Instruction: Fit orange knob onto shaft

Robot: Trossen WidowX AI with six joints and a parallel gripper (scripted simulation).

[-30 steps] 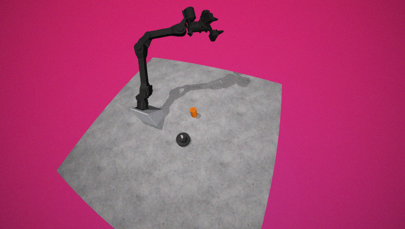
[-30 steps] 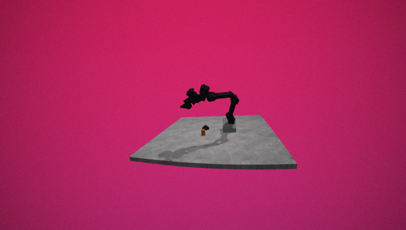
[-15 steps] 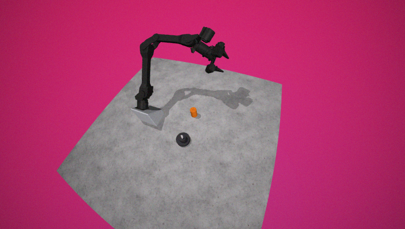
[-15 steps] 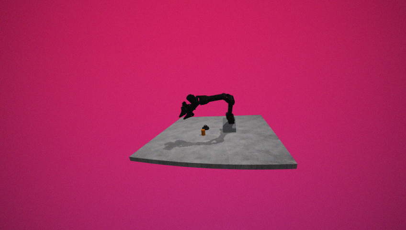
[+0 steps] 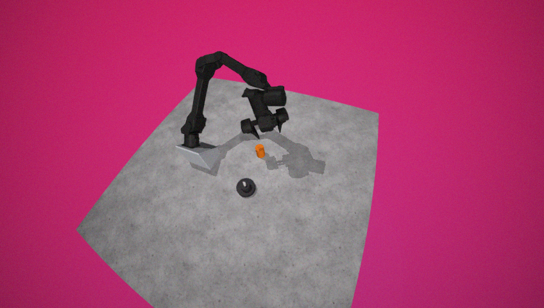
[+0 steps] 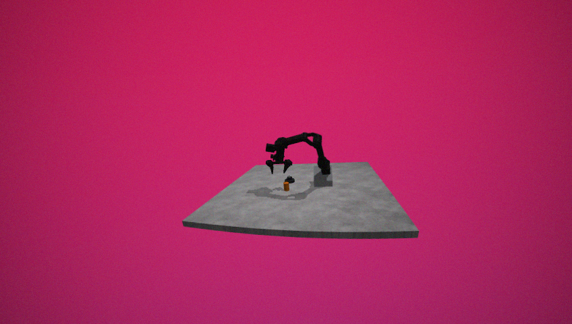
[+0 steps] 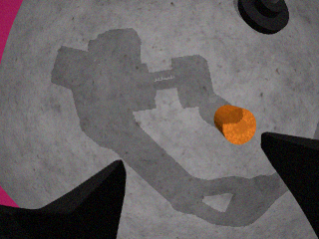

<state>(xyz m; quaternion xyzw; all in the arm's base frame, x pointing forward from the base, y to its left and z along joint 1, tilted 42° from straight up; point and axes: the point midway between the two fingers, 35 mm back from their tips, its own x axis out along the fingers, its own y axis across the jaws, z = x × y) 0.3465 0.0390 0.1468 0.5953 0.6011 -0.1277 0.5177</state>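
Now: the orange knob 50 mm behind my gripper tip, 20 mm to the right of it and 100 mm below it. From my gripper tip the other things lie so: round dark pedestal (50 mm behind, 210 mm to the right, 110 mm below).
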